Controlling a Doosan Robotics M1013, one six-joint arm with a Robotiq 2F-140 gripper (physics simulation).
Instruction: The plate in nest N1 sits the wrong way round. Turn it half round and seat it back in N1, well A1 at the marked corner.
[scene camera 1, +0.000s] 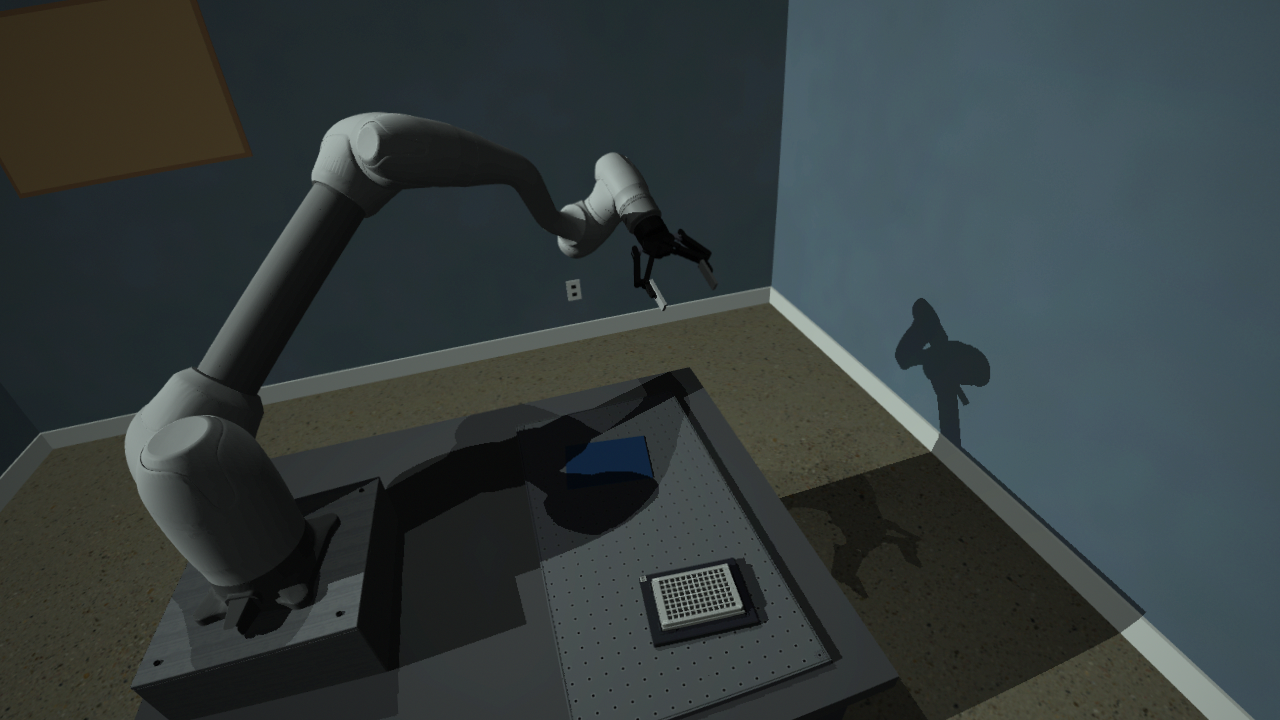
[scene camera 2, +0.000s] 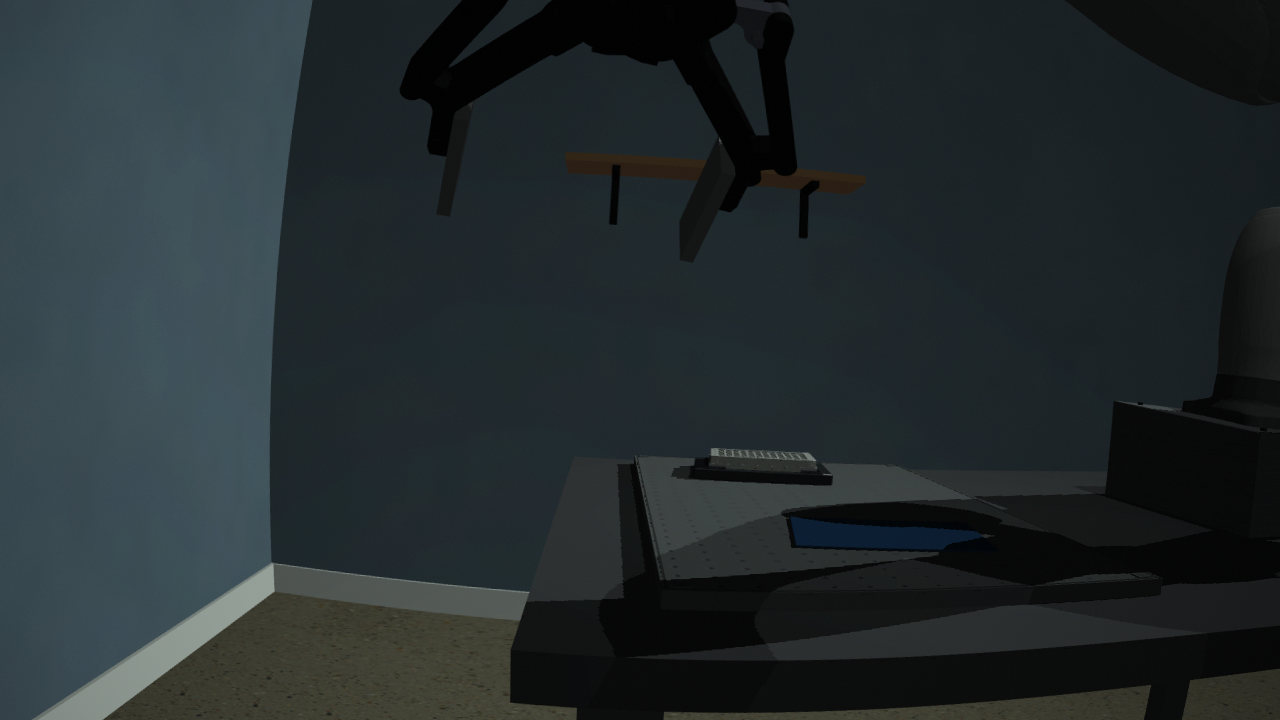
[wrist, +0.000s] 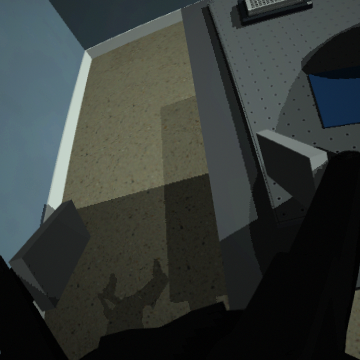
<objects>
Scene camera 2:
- gripper: 567, 217
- dark nest N1: 699, 472
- blue rectangle: 819, 533
</objects>
